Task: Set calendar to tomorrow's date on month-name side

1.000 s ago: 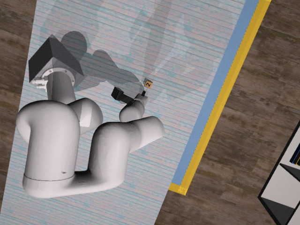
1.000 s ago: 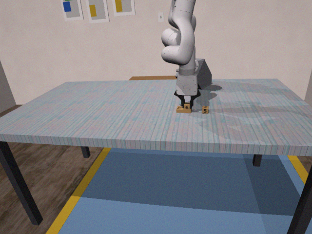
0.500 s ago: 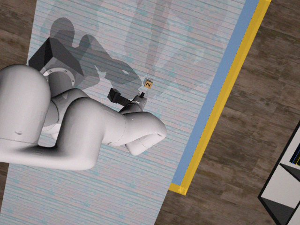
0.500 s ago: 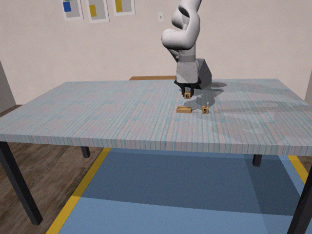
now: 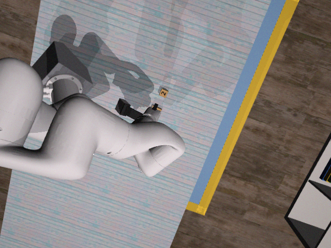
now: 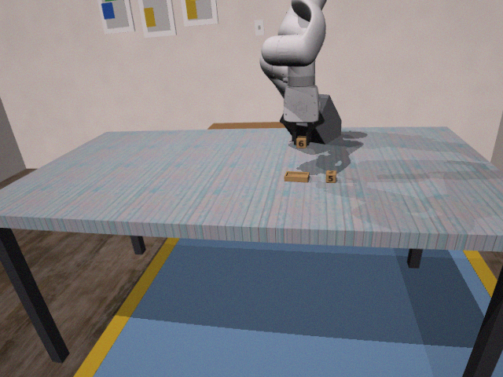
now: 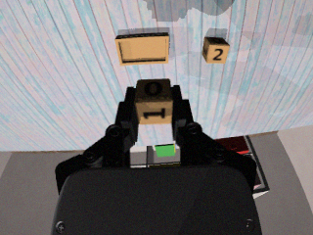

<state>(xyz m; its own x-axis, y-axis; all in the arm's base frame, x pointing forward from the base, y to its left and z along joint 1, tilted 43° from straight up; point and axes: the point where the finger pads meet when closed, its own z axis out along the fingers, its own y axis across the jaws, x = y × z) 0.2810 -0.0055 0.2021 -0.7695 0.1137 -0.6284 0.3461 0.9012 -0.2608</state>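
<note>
My gripper is now 1 cm past the wooden calendar tray, 1 cm to the left of it and 13 cm above it. Also, from my hand: wooden digit cube: 2 cm below.
</note>
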